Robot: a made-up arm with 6 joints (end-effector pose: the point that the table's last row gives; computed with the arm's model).
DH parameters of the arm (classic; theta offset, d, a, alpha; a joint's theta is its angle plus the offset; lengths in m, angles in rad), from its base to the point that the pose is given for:
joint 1: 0 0.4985 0.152 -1.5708
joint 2: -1.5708 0 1.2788 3.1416
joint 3: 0 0 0.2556 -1.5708
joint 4: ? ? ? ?
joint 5: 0 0 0 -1.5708
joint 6: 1.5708 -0.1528 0 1.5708
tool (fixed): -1.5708 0 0 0
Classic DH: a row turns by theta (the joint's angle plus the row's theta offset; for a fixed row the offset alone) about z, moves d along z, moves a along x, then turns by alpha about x.
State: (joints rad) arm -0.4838 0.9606 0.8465 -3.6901 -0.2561 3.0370
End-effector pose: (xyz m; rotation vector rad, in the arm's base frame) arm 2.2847 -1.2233 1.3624 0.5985 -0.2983 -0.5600
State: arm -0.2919 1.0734 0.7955 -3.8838 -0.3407 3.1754
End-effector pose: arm 2.5449 -0.8007 1.0165 0.6641 -0.1547 -0.5071
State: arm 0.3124 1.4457 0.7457 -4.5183 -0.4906 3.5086
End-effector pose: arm 2.5248 0.7412 -0.0084 0.7260 0.4175 -0.4129
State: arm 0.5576 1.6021 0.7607 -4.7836 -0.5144 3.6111
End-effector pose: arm 2.1765 1.2689 -0.3833 0.6762 0.6602 -0.3927
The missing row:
joint 4: 0 -1.2197 0 1.5708
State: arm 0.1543 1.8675 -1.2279 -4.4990 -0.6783 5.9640
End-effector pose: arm 0.0642 -0.0848 -0.2128 0.9992 -1.9025 -1.7098
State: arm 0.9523 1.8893 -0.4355 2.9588 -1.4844 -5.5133
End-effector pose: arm 0.4968 0.6504 -1.0781 1.6951 1.0705 -0.4665
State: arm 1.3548 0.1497 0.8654 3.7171 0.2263 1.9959
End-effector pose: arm 0.2811 1.1942 2.8322 0.8747 -0.0526 1.3111
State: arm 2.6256 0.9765 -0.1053 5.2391 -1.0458 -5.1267
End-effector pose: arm -1.7851 0.8812 0.1590 1.5664 -0.9457 -1.9441
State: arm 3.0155 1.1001 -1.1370 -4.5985 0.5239 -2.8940
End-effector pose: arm -0.6546 0.0064 -0.1370 -1.9086 1.1634 0.4205
